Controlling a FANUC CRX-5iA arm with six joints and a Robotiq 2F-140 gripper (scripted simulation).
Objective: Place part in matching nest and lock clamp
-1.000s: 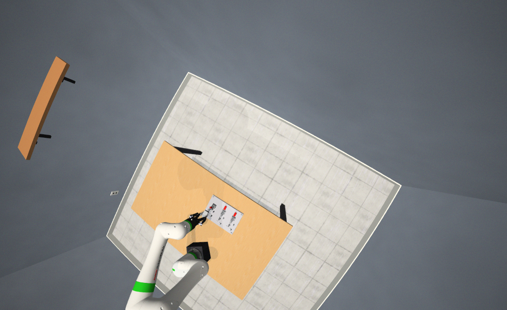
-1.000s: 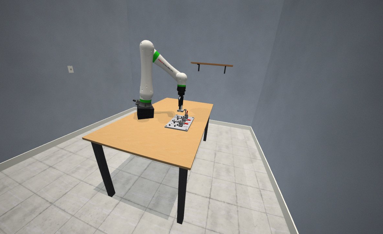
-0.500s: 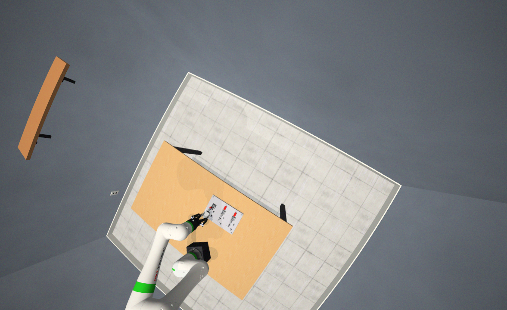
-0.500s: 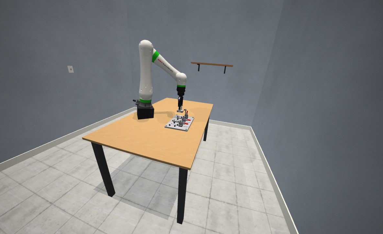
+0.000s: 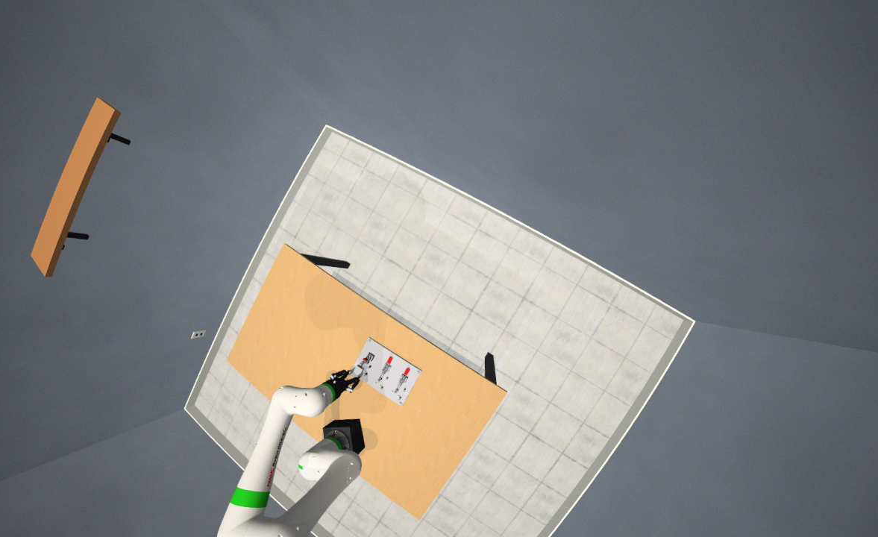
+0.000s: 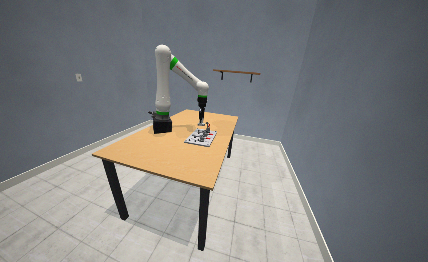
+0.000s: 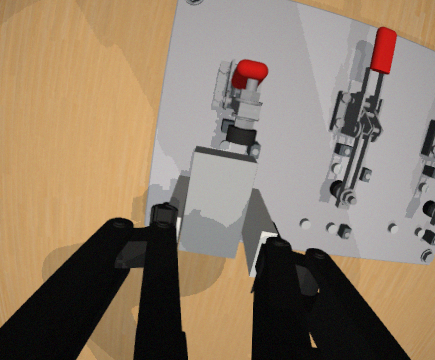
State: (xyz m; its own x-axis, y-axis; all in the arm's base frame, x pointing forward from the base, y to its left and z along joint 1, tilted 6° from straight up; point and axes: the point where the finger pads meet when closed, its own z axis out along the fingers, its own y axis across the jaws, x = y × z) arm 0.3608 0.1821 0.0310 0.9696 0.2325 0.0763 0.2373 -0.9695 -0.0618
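My hand is 70 mm short of the fixture plate, 100 mm to the left of it and 110 mm above it. Also, from my hand: grey rectangular part: 30 mm below.
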